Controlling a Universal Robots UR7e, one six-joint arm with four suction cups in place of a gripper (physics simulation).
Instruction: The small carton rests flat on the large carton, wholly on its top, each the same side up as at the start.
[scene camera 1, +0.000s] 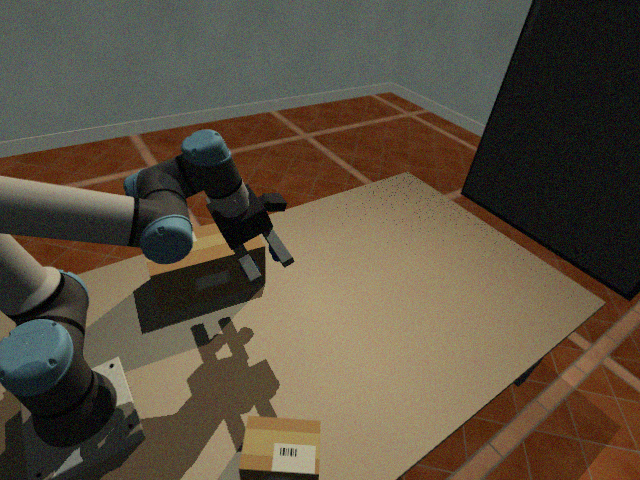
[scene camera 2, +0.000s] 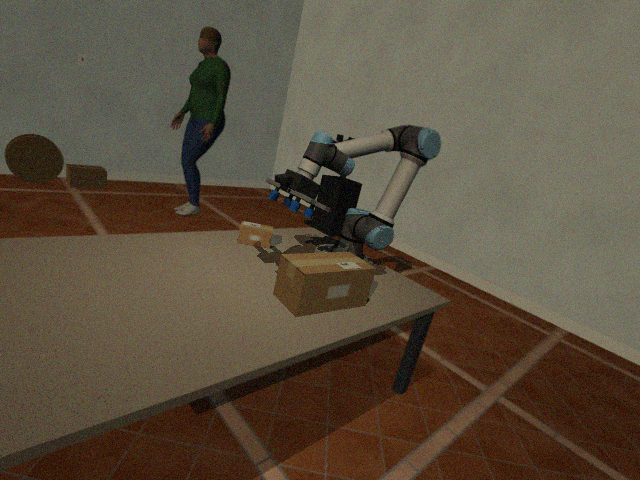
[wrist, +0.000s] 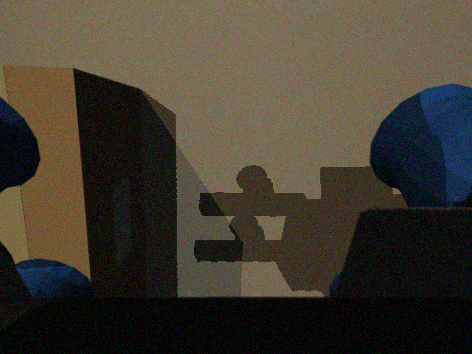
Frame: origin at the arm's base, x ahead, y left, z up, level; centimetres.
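Where they show: end effector, tool point: (scene camera 1: 253, 243) (scene camera 2: 289, 208) (wrist: 210, 226); arm's base, origin of the base link: (scene camera 1: 78, 409).
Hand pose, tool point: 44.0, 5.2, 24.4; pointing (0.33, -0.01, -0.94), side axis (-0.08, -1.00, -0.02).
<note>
Each offset is from my tool point to the top centre of the thing, as dx, dy, dz. Level surfaces: height alone.
The small carton {-12.0, -35.0, -19.9} (scene camera 1: 281, 435) (scene camera 2: 254, 236), tan with a white barcode label, sits on the table at the bottom in scene view 1 and at the far side in scene view 2. The large carton {-5.8, +20.1, -12.6} (scene camera 1: 173, 304) (scene camera 2: 325, 289) (wrist: 55, 150) stands apart from it on the table, its taped top up, partly behind the arm in scene view 1. My gripper (scene camera 1: 265, 259) (scene camera 2: 291, 203) is open, its blue suction cups bearing no carton. It hangs raised near the large carton. In the wrist view, the large carton is at the left and the small carton does not show.
The table {dz -27.6} (scene camera 1: 413, 310) (scene camera 2: 129, 310) bears both cartons and the arm's base (scene camera 1: 121, 382). A black box (scene camera 2: 338, 201) stands by the arm, and a large black panel (scene camera 1: 558, 144) rises beyond the table's right side. A person (scene camera 2: 207, 93) in green stands beyond the table.
</note>
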